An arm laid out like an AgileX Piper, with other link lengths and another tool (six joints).
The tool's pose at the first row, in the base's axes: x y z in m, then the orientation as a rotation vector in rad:
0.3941 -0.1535 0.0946 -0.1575 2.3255 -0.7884
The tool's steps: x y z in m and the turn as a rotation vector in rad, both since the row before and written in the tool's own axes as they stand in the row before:
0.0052 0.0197 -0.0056 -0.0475 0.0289 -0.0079
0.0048 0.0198 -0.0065 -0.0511 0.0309 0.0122
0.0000 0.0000 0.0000 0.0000 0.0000 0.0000
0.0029 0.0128 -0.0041 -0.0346 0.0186 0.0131
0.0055 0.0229 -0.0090 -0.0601 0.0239 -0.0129
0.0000 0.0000 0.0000 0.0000 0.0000 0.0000
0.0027 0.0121 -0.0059 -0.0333 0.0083 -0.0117
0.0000 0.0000 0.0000 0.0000 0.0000 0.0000
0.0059 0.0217 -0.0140 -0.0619 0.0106 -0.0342
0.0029 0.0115 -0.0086 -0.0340 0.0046 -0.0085
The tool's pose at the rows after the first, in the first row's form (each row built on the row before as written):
0.3884 -0.1364 0.0836 -0.1773 2.3734 -0.7443
0.3818 -0.1184 0.0742 -0.1738 2.4221 -0.6857
0.3818 -0.1184 0.0742 -0.1738 2.4221 -0.6857
0.3775 -0.1065 0.0689 -0.1661 2.4518 -0.6425
0.3685 -0.0842 0.0614 -0.1993 2.4964 -0.5798
0.3685 -0.0842 0.0614 -0.1993 2.4964 -0.5798
0.3628 -0.0719 0.0591 -0.2248 2.5158 -0.5452
0.3628 -0.0719 0.0591 -0.2248 2.5158 -0.5452
0.3492 -0.0492 0.0577 -0.2893 2.5456 -0.4836
0.3409 -0.0371 0.0587 -0.3119 2.5601 -0.4450

